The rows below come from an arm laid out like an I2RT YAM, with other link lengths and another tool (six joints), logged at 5 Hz.
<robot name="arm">
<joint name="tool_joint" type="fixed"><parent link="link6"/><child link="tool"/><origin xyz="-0.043 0.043 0.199" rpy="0.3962 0 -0.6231"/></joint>
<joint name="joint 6" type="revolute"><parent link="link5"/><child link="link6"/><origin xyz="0.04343 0 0.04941" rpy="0 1.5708 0"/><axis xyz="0 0 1"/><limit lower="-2.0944" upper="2.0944"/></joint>
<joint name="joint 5" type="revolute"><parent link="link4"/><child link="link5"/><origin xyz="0.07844 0.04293 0.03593" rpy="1.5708 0 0"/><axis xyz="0 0 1"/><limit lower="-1.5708" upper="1.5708"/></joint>
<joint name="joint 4" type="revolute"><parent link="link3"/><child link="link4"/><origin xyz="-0.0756 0.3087 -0.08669" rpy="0 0 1.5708"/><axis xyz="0 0 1"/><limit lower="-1.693" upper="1.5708"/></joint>
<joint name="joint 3" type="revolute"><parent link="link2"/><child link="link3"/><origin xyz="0.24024 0 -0.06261" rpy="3.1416 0 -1.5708"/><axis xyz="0 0 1"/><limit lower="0" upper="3.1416"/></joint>
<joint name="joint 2" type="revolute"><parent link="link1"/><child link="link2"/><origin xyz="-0.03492 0.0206 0.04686" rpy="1.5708 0 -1.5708"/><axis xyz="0 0 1"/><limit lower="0" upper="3.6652"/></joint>
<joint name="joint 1" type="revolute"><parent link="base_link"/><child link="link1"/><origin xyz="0 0 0.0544" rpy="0 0 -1.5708"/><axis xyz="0 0 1"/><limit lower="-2.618" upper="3.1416"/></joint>
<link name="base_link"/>
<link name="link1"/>
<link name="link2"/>
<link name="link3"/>
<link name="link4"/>
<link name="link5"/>
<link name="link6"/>
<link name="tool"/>
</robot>
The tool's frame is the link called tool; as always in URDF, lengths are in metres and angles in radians.
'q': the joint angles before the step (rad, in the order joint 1, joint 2, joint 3, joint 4, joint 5, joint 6). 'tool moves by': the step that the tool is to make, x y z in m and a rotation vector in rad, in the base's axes. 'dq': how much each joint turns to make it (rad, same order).
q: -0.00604, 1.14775, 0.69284, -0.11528, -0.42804, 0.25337
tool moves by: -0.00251, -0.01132, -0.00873, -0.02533, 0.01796, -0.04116
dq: -0.00011, -0.00321, -0.01173, -0.00879, 0.04828, 0.00126
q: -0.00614, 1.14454, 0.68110, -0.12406, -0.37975, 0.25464
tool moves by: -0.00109, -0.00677, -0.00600, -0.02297, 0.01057, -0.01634
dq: 0.00007, 0.00521, -0.00307, -0.00595, 0.02650, -0.01059
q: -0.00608, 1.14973, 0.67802, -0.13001, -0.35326, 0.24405
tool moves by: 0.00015, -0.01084, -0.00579, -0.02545, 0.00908, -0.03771
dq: 0.00012, 0.00516, -0.00461, 0.00105, 0.04562, 0.00062
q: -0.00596, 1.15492, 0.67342, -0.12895, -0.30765, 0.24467
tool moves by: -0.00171, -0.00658, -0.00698, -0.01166, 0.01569, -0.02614
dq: -0.00035, 0.00815, -0.00434, -0.00151, 0.02784, 0.00559
